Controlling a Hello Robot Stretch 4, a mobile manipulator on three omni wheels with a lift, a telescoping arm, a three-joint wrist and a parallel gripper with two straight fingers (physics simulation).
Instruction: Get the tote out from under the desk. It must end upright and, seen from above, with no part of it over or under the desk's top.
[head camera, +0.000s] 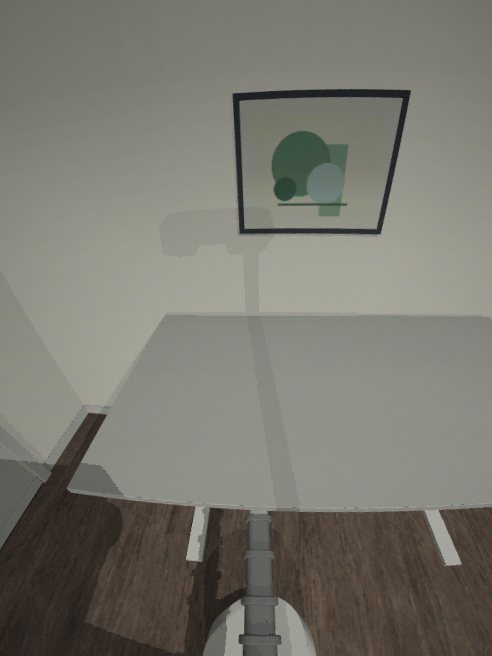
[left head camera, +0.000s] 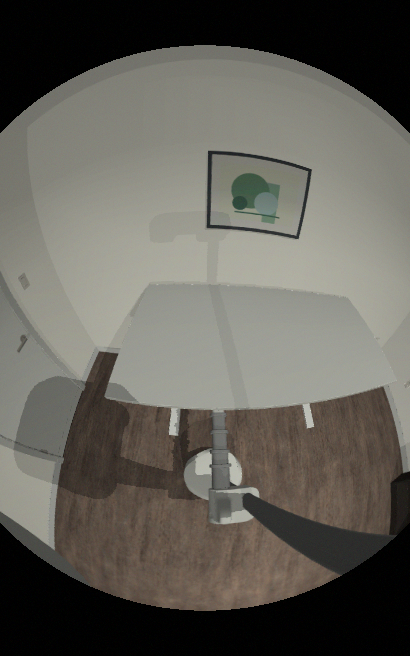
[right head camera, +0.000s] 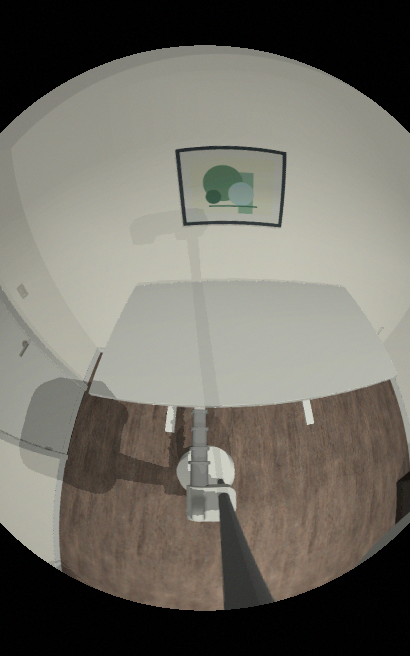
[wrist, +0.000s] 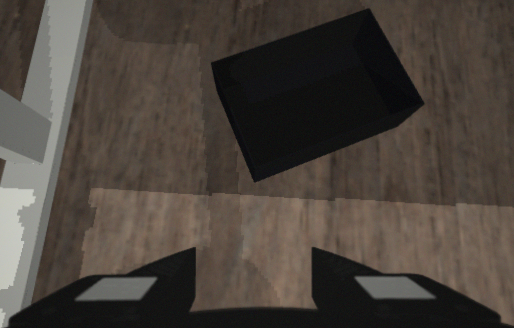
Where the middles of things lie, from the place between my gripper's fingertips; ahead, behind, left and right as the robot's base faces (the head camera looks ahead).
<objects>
The black tote (wrist: 295, 99) is 28 cm ahead of my hand, 11 cm to the right of it and 35 cm below it. From my hand the other things lie so: framed picture (head camera: 322, 161) 61 cm ahead, 13 cm to the right, 112 cm above.
</objects>
